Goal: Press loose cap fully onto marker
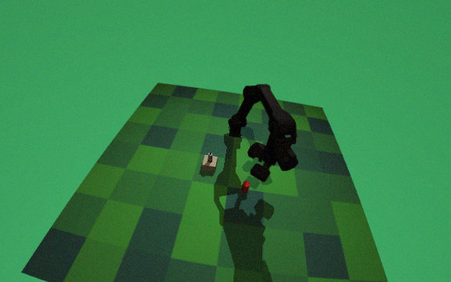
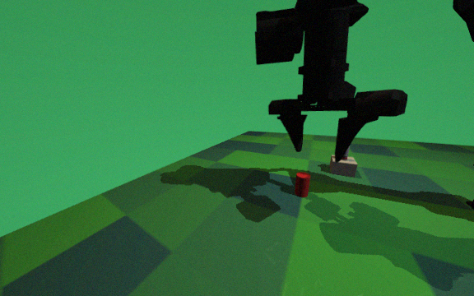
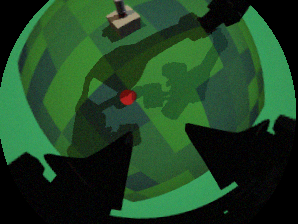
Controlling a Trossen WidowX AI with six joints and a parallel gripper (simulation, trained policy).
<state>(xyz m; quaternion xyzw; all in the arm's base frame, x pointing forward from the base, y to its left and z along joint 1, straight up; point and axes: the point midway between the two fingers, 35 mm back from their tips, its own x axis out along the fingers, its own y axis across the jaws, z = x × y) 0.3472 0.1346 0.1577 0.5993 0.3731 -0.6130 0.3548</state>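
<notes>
Now: gripper tip 2 cm short of the red cap, 6 cm to the left of it and 10 cm above it. Round my gripper tip: holder block: 8 cm behind, 23 cm to the right, 10 cm below.
</notes>
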